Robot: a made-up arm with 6 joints.
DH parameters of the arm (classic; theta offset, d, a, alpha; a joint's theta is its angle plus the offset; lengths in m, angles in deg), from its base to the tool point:
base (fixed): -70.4 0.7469 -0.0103 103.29
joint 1: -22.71 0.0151 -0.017 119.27
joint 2: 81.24 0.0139 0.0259 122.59
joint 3: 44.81 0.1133 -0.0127 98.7
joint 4: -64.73 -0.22 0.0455 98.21
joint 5: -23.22 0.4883 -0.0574 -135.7
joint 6: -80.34 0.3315 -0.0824 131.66
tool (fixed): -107.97 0.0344 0 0
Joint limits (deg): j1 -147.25..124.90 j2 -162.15..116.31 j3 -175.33..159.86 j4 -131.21..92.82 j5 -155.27..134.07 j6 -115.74..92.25
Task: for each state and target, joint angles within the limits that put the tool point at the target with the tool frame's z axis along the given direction. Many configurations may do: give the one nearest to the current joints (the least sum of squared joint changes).
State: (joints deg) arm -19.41 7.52 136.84 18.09 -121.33 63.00
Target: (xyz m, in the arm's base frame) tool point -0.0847 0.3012 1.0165 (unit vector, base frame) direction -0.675 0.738 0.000
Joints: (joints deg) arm -0.27 2.39 102.98 24.20 -99.35 70.07
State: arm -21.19 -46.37 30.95 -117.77 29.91 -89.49
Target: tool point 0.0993 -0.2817 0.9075 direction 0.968 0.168 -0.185
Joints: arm 2.77 -14.93 1.42 -111.82 26.52 -69.69
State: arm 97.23 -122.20 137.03 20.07 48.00 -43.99
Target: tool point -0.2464 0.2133 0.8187 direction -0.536 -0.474 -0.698
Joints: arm 123.51 -98.23 99.76 -4.14 73.79 -78.14
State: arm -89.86 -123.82 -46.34 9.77 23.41 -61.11
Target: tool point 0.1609 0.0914 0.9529 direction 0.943 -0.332 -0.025
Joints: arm -86.09 -100.43 -93.85 -29.39 6.38 -44.26
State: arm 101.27 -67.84 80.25 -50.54 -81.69 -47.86
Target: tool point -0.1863 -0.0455 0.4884 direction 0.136 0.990 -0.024
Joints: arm 124.90 -74.49 49.03 -22.12 -37.62 -74.97
